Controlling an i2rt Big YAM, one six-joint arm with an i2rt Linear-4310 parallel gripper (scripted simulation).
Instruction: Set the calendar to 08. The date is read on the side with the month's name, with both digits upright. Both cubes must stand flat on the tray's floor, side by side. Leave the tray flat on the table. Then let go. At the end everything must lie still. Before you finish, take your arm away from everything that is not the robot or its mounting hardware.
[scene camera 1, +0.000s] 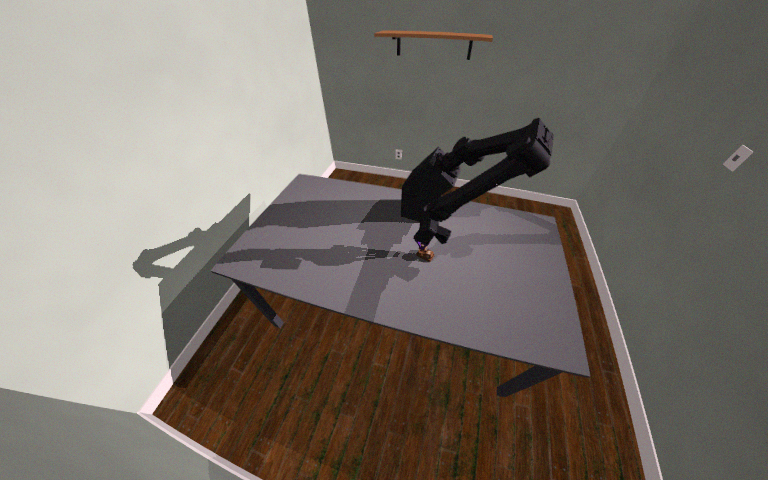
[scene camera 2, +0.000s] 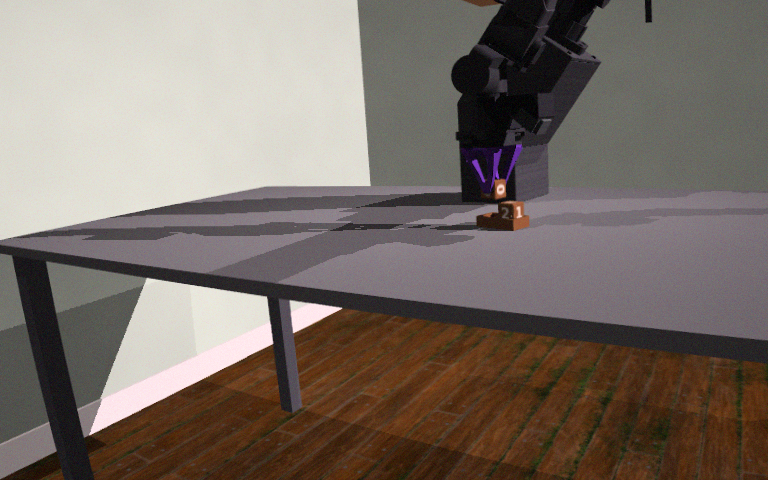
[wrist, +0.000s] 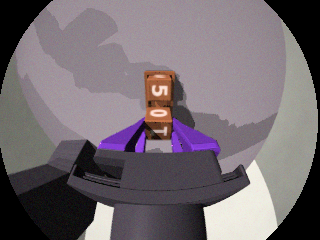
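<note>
Here is my gripper (scene camera 2: 493, 192), which I can also see in the wrist view (wrist: 158, 121). There is a brown digit cube (wrist: 158, 121) as well.
</note>
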